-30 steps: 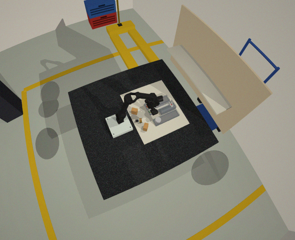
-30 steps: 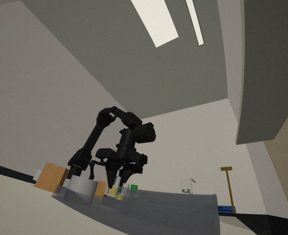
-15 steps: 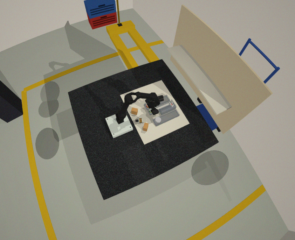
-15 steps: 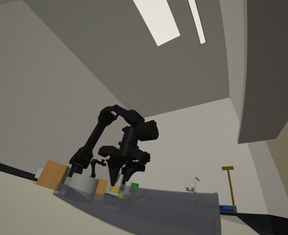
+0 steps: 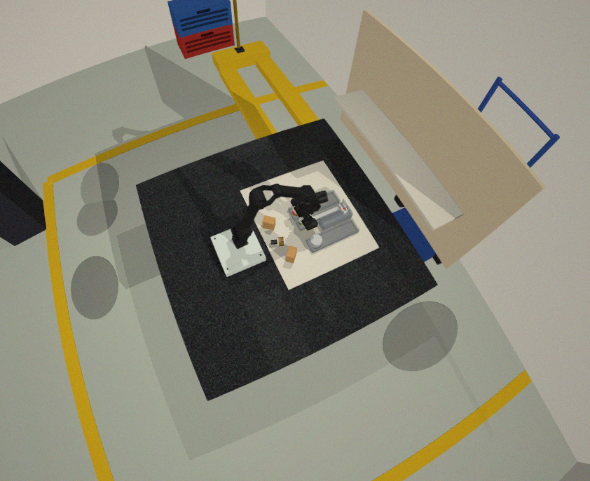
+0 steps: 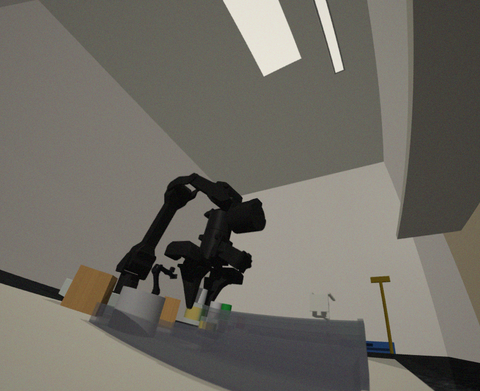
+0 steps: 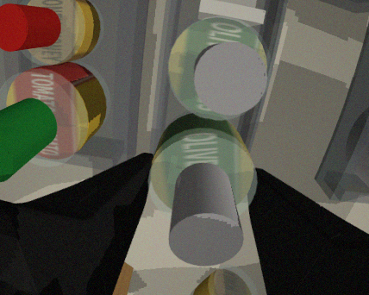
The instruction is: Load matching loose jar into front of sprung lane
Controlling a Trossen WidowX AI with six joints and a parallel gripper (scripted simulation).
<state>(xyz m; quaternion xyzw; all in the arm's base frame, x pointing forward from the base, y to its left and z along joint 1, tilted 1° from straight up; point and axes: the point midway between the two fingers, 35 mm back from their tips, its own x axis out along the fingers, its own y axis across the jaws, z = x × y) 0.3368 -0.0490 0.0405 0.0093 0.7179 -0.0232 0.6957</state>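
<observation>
Right now the wide grey cylinder is 10 mm ahead of my gripper tip, 130 mm to the right of it and 20 mm below it. From my gripper tip the other things lie so: clear lane rack: 150 mm ahead, 30 mm to the right, 30 mm below; pale pusher plate: 150 mm ahead, 40 mm to the right.
</observation>
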